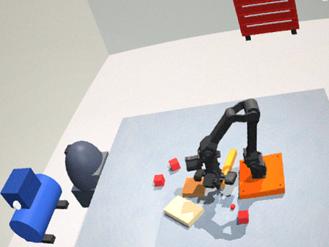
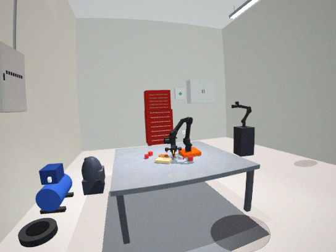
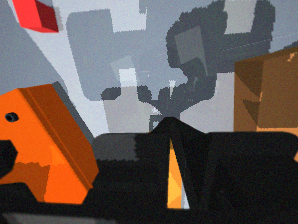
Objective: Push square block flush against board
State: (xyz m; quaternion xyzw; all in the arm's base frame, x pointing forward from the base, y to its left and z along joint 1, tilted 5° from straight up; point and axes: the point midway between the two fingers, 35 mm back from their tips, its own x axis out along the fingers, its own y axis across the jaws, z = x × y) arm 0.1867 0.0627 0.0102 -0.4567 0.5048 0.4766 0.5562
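The square block lies 11 cm ahead of my gripper tip and 1 cm above it. Round my gripper tip: cream board: 14 cm to the left, 13 cm ahead, 1 cm above; narrow yellow bar: 12 cm to the right, 2 cm behind, 1 cm above.
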